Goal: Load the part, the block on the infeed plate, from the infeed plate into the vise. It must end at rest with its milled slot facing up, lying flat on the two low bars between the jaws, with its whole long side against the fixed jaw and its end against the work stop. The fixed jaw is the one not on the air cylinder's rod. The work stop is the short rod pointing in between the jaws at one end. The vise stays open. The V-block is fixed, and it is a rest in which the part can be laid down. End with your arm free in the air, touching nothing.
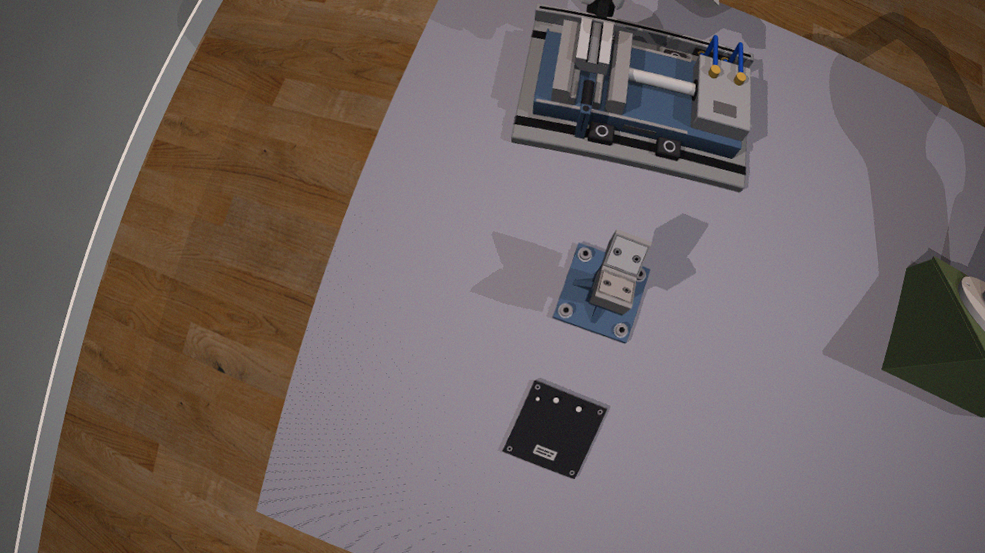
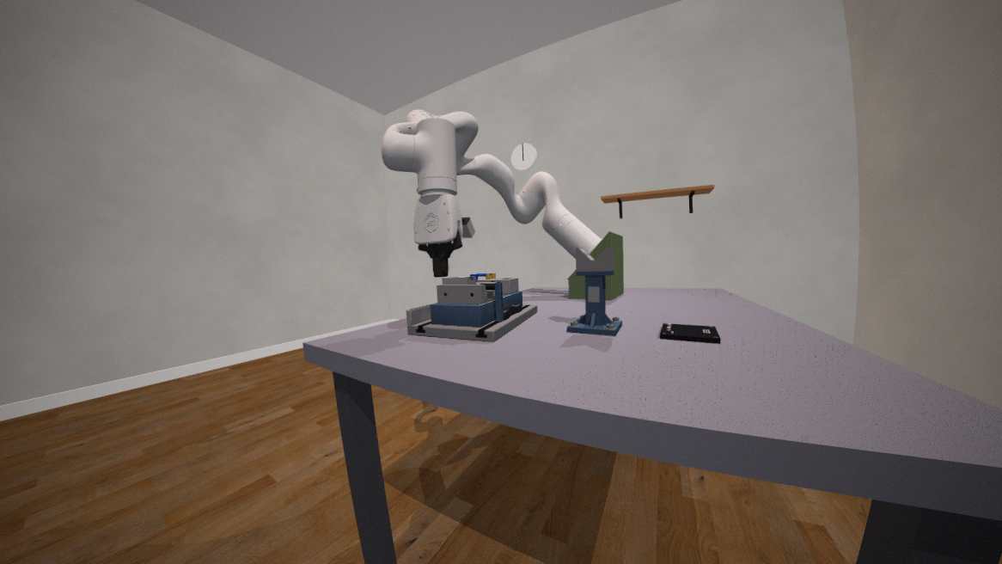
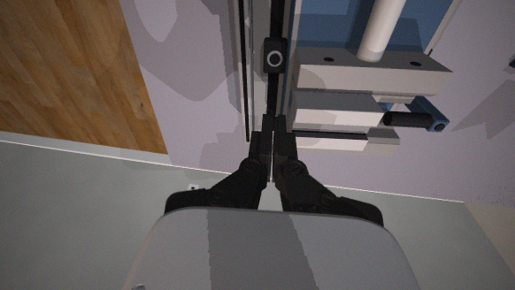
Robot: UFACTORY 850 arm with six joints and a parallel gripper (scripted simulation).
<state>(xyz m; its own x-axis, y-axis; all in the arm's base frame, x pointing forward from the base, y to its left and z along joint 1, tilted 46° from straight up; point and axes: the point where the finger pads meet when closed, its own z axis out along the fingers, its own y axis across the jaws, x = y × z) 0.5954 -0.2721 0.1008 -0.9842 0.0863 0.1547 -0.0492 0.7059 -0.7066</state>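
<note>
The part is 50 mm to the left of my hand and 30 mm below it. Also, from my hand: moving jaw: 40 mm behind, 60 mm to the left, 50 mm below; work stop: 10 mm behind, 110 mm to the left, 40 mm below; fixed jaw: 30 mm ahead, 70 mm to the left, 50 mm below.
</note>
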